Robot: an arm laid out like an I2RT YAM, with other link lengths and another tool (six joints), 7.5 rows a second.
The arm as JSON. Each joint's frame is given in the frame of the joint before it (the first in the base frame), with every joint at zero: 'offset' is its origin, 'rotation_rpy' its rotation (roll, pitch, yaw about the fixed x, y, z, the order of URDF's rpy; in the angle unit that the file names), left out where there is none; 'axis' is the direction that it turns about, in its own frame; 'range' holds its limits. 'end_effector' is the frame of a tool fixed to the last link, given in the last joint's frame.
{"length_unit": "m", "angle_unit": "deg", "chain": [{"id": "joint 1", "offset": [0.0, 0.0, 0.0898], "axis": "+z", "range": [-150.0, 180.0]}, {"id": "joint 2", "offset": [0.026, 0.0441, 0.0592], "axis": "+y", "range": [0.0, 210.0]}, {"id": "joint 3", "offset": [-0.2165, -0.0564, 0.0], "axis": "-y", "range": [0.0, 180.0]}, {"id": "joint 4", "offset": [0.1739, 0.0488, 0.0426], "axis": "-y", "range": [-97.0, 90.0]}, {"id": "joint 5", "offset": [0.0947, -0.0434, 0.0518], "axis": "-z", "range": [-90.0, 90.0]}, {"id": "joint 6", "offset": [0.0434, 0.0, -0.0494], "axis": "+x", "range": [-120.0, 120.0]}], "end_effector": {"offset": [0.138, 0.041, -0.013], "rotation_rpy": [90.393, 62.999, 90.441]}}
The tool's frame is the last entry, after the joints.
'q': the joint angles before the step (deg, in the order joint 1, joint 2, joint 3, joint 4, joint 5, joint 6). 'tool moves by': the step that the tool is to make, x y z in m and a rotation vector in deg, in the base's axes. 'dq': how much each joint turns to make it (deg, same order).
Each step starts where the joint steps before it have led.
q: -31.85 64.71 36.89 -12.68 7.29 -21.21
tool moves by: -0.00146 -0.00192 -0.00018 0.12 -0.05 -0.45
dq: -0.56 -0.04 -0.06 -0.01 -0.16 0.03
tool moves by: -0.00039 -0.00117 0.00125 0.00 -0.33 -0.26
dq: -0.34 -0.24 -0.02 0.05 -0.18 0.08
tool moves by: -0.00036 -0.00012 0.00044 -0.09 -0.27 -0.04
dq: -0.12 -0.35 -0.33 0.26 -0.11 0.00
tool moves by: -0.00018 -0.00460 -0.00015 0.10 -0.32 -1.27
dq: -0.58 0.58 -0.01 0.72 0.36 0.65
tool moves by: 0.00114 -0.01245 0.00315 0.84 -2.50 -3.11
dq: -2.43 1.07 -0.33 2.74 -0.81 2.08
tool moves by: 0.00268 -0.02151 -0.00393 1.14 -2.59 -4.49
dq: -3.30 4.37 -0.81 6.25 -0.59 2.70
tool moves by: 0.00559 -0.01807 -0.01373 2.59 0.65 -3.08
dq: -1.91 7.95 2.91 2.68 -0.06 1.96
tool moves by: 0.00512 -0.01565 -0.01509 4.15 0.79 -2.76
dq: -2.11 7.99 4.96 -0.54 -1.21 2.34
